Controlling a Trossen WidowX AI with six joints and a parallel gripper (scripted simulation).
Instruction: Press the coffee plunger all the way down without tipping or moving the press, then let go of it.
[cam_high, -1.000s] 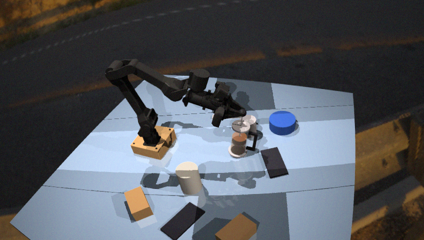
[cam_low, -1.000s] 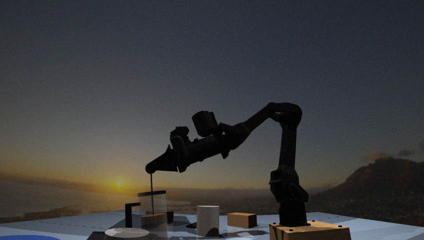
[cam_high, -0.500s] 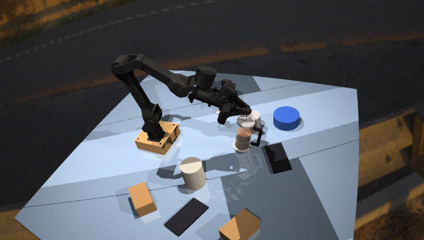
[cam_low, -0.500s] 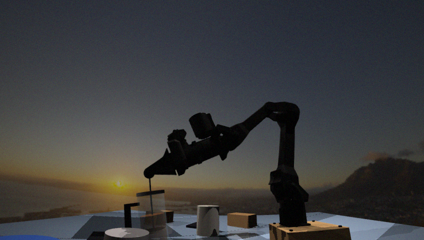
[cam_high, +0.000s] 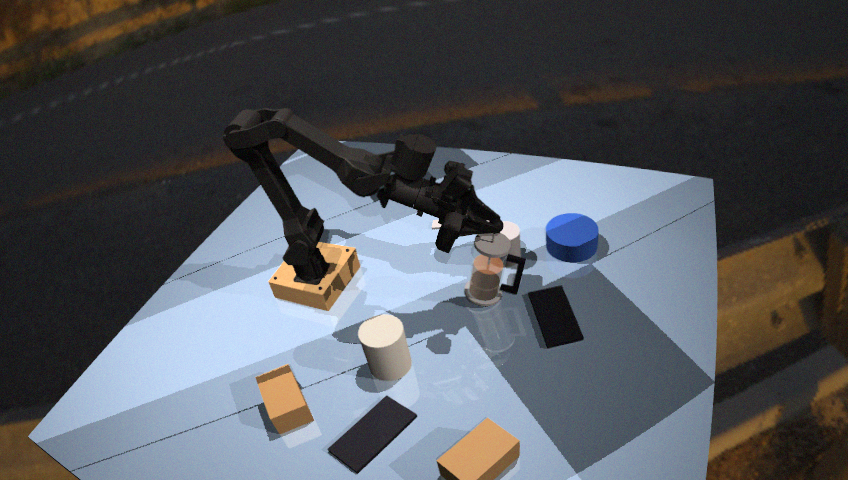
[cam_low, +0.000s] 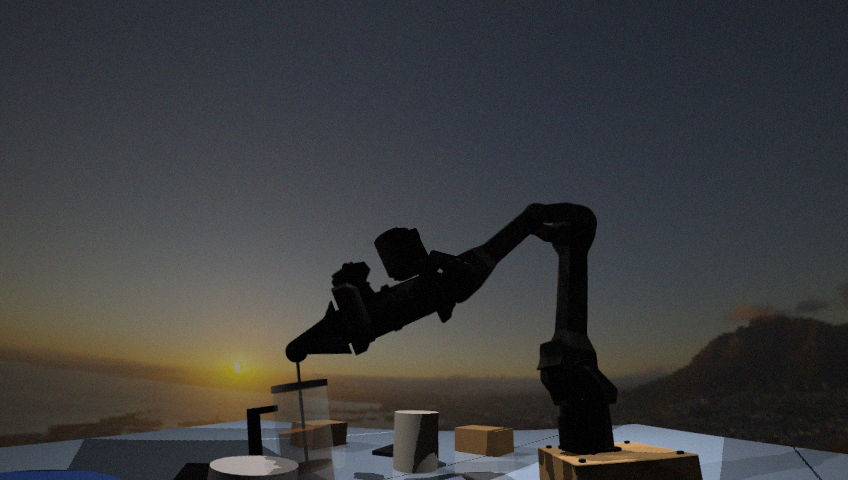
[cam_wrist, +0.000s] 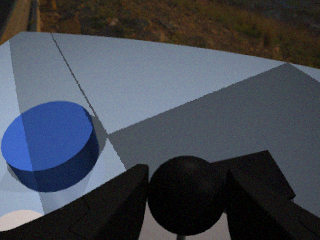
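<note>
Now: gripper tip 10 mm past the glass coffee press and 90 mm above it. Also, from my gripper tip: blue disc 120 mm ahead, 180 mm to the left, 160 mm below; cream cylinder 170 mm behind, 210 mm to the right, 130 mm below; thin white bar 140 mm behind, 230 mm to the left, 180 mm below.
</note>
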